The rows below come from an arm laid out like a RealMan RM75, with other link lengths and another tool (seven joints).
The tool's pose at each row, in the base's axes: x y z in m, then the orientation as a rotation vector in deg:
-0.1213, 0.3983, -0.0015, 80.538, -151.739, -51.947
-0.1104, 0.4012, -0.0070, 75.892, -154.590, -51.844
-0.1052, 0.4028, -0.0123, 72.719, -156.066, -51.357
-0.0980, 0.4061, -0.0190, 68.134, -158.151, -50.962
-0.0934, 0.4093, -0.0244, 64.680, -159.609, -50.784
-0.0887, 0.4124, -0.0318, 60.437, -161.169, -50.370
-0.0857, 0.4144, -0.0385, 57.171, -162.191, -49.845
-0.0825, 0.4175, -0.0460, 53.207, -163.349, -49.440
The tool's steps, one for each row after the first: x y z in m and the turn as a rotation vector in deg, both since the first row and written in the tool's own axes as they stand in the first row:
-0.0073, -0.0097, 0.0031, 0.737, -1.155, 3.210
-0.0103, -0.0156, 0.0069, 1.185, -1.458, 5.400
-0.0154, -0.0229, 0.0121, 1.733, -2.127, 8.506
-0.0193, -0.0277, 0.0169, 2.073, -2.690, 10.809
-0.0226, -0.0335, 0.0233, 2.488, -3.197, 13.638
-0.0242, -0.0383, 0.0291, 2.826, -3.413, 15.827
-0.0266, -0.0431, 0.0360, 3.132, -3.810, 18.446

